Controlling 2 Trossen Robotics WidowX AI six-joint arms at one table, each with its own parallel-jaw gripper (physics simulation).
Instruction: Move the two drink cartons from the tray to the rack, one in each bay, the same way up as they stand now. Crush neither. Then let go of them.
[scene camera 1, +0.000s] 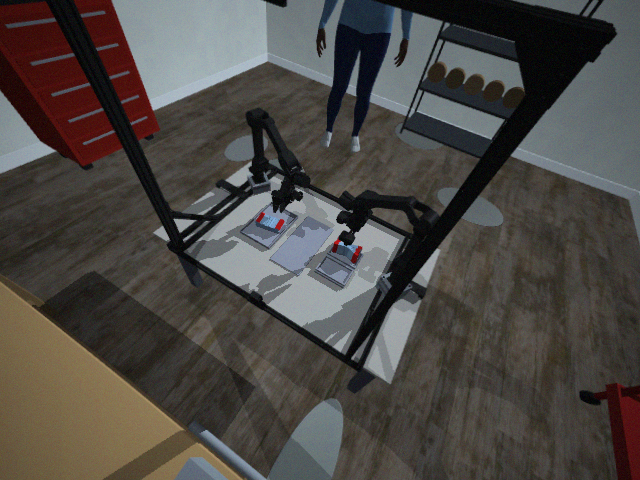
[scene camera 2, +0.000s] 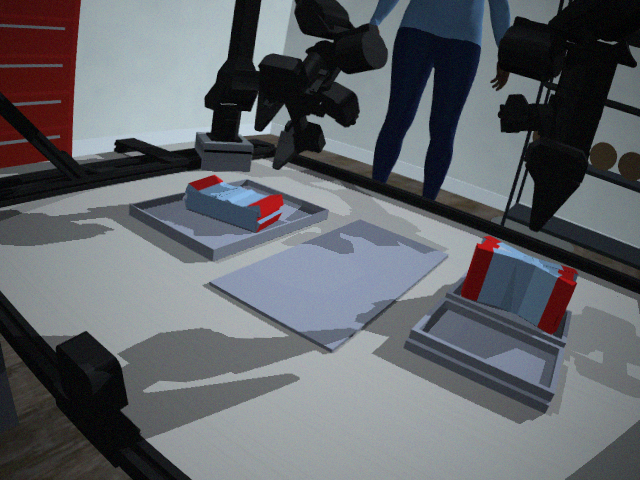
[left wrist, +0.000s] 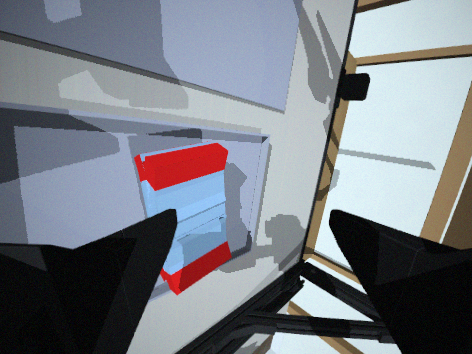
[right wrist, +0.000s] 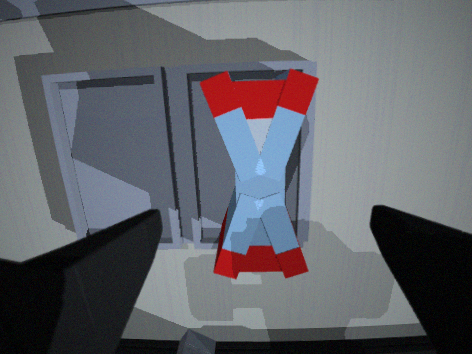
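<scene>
One blue carton with red ends lies flat and somewhat turned in the tray, with creases across its top face. The other carton stands on its long edge in the back bay of the two-bay rack. Its waist is pinched narrow. The rack's front bay holds no carton. My left gripper is open and empty above the tray's carton. My right gripper is open and empty above the rack's carton.
A thin grey-blue mat lies between tray and rack. Black frame rails edge the table, with a black block on the front rail. A person stands beyond the table.
</scene>
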